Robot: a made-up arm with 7 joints.
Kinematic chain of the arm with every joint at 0, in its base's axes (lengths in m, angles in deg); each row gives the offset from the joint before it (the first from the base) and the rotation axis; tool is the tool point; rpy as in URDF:
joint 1: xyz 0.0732 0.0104 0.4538 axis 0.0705 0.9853 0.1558
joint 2: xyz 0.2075 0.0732 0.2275 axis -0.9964 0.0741 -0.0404
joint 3: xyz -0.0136 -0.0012 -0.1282 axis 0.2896 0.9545 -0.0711
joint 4: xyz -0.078 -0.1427 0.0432 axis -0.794 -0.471 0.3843
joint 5: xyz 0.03 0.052 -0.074 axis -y
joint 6: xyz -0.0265 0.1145 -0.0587 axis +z
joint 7: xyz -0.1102 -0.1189 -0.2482 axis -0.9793 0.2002 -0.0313
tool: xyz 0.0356 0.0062 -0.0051 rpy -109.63 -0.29 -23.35
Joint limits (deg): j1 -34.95..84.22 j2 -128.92..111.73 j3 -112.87..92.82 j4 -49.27..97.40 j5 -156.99..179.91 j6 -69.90..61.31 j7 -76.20..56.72
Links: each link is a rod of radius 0.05 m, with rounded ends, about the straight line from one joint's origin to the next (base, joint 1, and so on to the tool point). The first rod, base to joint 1, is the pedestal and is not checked.
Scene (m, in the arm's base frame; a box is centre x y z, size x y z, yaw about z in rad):
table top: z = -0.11
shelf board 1: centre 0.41 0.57 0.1 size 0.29 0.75 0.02 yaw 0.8
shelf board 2: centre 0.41 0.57 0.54 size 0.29 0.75 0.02 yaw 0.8
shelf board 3: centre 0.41 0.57 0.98 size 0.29 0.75 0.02 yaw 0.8
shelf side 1: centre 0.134 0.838 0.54 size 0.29 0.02 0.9 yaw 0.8
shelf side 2: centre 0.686 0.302 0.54 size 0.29 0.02 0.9 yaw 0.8
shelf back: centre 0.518 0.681 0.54 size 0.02 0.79 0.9 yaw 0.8
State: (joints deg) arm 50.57 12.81 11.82 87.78 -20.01 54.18 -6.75
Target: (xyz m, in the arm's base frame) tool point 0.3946 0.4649 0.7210
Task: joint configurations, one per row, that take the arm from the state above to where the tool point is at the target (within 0.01 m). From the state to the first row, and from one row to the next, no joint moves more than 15 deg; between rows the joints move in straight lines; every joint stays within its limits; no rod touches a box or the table.
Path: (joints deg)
1: 42.29 15.66 17.95 82.29 -7.63 55.61 -7.40
2: 34.02 18.51 24.09 76.81 4.76 57.03 -8.05
3: 25.74 21.36 30.22 71.32 17.14 58.46 -8.69
4: 17.47 24.21 36.35 65.84 29.52 59.88 -9.34
5: 9.19 27.06 42.49 60.35 41.91 61.31 -9.99
6: 0.37 13.04 52.55 67.76 51.99 61.31 -13.47
7: -8.46 -0.98 62.62 75.17 62.08 61.31 -16.95
8: -17.29 -15.00 72.69 82.58 72.16 61.31 -20.43
9: -26.12 -29.02 82.75 89.99 82.25 61.31 -23.92
10: -34.95 -43.04 92.82 97.40 92.33 61.31 -27.40
11: -33.43 -54.80 82.04 93.79 77.46 61.31 -22.23
12: -31.90 -66.55 71.26 90.18 62.59 61.31 -17.07
13: -30.38 -78.30 60.48 86.57 47.72 61.31 -11.90
14: -28.85 -90.06 49.70 82.96 32.85 61.31 -6.74

